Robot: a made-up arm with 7 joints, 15 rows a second.
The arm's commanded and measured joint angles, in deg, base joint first. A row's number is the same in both.
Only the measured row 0 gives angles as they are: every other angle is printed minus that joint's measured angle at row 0.
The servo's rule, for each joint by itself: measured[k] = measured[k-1] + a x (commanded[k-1-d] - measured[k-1]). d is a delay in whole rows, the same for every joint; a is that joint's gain. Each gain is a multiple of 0.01, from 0.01 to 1. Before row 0 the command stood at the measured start. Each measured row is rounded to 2 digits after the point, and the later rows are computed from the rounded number. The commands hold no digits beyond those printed.
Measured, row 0: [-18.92 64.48 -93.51 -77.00 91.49 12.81 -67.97]
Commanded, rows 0 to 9: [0.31 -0.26 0.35 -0.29 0.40 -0.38 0.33]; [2.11 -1.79 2.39 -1.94 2.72 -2.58 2.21]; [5.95 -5.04 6.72 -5.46 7.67 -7.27 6.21]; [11.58 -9.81 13.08 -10.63 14.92 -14.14 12.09]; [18.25 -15.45 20.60 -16.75 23.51 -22.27 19.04]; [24.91 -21.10 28.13 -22.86 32.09 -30.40 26.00]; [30.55 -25.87 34.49 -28.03 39.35 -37.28 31.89]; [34.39 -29.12 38.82 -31.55 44.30 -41.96 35.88]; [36.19 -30.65 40.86 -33.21 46.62 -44.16 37.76]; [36.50 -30.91 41.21 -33.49 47.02 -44.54 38.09]
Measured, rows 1 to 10: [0.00 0.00 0.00 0.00 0.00 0.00 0.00]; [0.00 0.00 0.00 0.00 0.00 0.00 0.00]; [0.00 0.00 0.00 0.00 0.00 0.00 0.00]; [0.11 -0.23 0.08 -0.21 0.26 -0.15 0.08]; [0.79 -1.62 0.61 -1.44 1.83 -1.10 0.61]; [2.54 -4.66 2.02 -4.29 5.57 -3.51 2.01]; [5.61 -9.24 4.56 -8.79 11.55 -7.66 4.53]; [9.91 -14.77 8.25 -14.44 19.20 -13.36 8.16]; [15.01 -20.40 12.82 -20.42 27.45 -20.01 12.62]; [20.29 -25.27 17.80 -25.82 35.07 -26.75 17.44]
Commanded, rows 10 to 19: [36.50 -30.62 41.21 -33.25 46.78 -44.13 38.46]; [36.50 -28.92 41.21 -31.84 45.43 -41.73 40.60]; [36.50 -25.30 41.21 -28.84 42.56 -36.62 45.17]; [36.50 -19.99 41.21 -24.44 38.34 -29.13 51.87]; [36.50 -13.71 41.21 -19.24 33.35 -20.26 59.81]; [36.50 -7.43 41.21 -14.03 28.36 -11.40 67.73]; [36.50 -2.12 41.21 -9.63 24.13 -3.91 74.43]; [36.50 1.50 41.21 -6.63 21.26 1.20 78.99]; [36.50 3.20 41.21 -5.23 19.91 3.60 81.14]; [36.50 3.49 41.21 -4.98 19.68 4.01 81.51]
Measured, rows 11 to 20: [25.08 -28.70 22.63 -29.89 40.98 -32.68 22.05]; [28.86 -30.44 26.82 -32.25 44.59 -37.16 25.98]; [31.46 -30.86 30.13 -33.13 46.15 -40.04 29.01]; [33.17 -30.65 32.68 -33.22 46.55 -41.64 31.37]; [34.30 -29.11 34.64 -32.24 45.83 -41.68 33.68]; [35.05 -25.72 36.15 -29.83 43.74 -39.71 36.55]; [35.54 -20.62 37.31 -26.00 40.28 -35.58 40.38]; [35.87 -14.47 38.21 -21.20 35.84 -29.61 45.24]; [36.08 -8.20 38.90 -16.11 31.05 -22.51 50.86]; [36.22 -2.79 39.43 -11.51 26.62 -15.26 56.75]
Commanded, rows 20 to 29: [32.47 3.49 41.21 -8.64 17.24 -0.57 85.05]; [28.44 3.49 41.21 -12.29 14.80 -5.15 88.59]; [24.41 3.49 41.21 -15.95 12.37 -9.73 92.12]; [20.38 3.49 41.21 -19.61 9.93 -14.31 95.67]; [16.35 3.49 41.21 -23.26 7.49 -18.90 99.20]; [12.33 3.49 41.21 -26.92 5.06 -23.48 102.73]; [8.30 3.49 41.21 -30.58 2.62 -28.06 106.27]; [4.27 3.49 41.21 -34.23 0.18 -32.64 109.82]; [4.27 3.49 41.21 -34.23 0.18 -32.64 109.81]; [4.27 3.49 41.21 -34.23 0.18 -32.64 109.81]
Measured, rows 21 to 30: [36.32 1.03 39.84 -8.05 23.19 -8.84 62.31]; [36.38 2.96 40.16 -6.05 21.09 -3.99 67.02]; [36.42 3.43 40.40 -5.29 20.19 -0.87 70.64]; [35.08 3.48 40.59 -7.67 18.30 -0.75 74.24]; [32.82 3.49 40.73 -10.95 16.06 -2.47 77.83]; [29.96 3.49 40.84 -14.50 13.70 -5.30 81.40]; [26.70 3.49 40.93 -18.13 11.29 -8.81 84.97]; [23.18 3.49 40.99 -21.77 8.86 -12.75 88.53]; [19.49 3.49 41.04 -25.43 6.43 -16.93 92.08]; [15.69 3.49 41.08 -29.09 3.99 -21.27 95.63]
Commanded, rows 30 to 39: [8.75 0.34 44.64 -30.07 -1.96 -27.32 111.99]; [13.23 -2.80 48.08 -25.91 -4.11 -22.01 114.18]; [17.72 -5.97 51.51 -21.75 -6.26 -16.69 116.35]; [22.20 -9.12 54.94 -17.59 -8.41 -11.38 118.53]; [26.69 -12.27 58.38 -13.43 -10.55 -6.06 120.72]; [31.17 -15.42 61.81 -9.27 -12.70 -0.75 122.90]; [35.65 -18.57 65.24 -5.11 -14.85 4.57 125.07]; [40.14 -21.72 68.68 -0.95 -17.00 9.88 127.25]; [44.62 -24.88 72.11 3.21 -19.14 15.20 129.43]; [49.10 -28.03 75.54 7.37 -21.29 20.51 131.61]
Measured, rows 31 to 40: [11.81 3.49 41.11 -32.74 1.55 -25.70 99.18]; [9.25 3.49 41.13 -33.80 0.67 -28.41 101.84]; [7.56 3.49 41.15 -34.11 0.36 -30.06 103.83]; [7.96 0.69 41.95 -31.24 -1.12 -28.99 105.87]; [9.75 -2.42 43.36 -27.46 -3.03 -26.27 107.95]; [12.46 -5.58 45.23 -23.41 -5.10 -22.53 110.05]; [15.77 -8.73 47.46 -19.28 -7.22 -18.18 112.17]; [19.48 -11.88 49.97 -15.13 -9.35 -13.45 114.31]; [23.45 -15.03 52.69 -10.97 -11.49 -8.50 116.46]; [27.60 -18.18 55.58 -6.81 -13.64 -3.40 118.61]
